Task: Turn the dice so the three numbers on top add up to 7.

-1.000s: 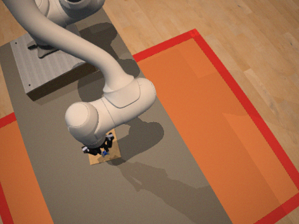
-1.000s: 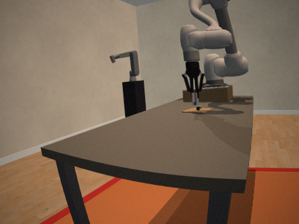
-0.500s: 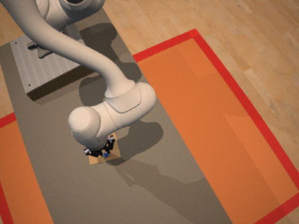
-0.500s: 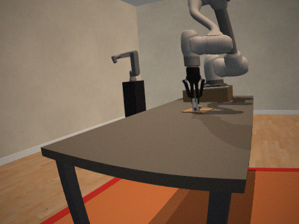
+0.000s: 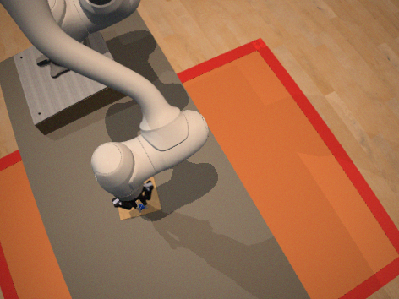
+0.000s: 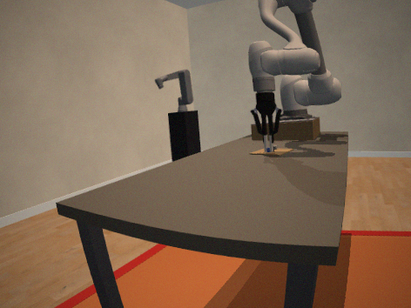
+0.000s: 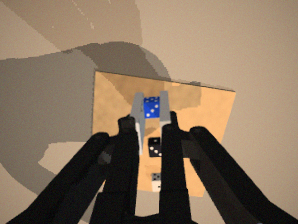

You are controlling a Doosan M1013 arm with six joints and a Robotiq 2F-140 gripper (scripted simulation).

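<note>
My gripper is now 3 cm above the blue die. Also, from my hand: black die (5 cm behind, 3 cm below, 1 cm to the right); tan mat (5 cm behind, 4 cm below, 1 cm to the right); white die (10 cm behind, 3 cm below, 1 cm to the right).
</note>
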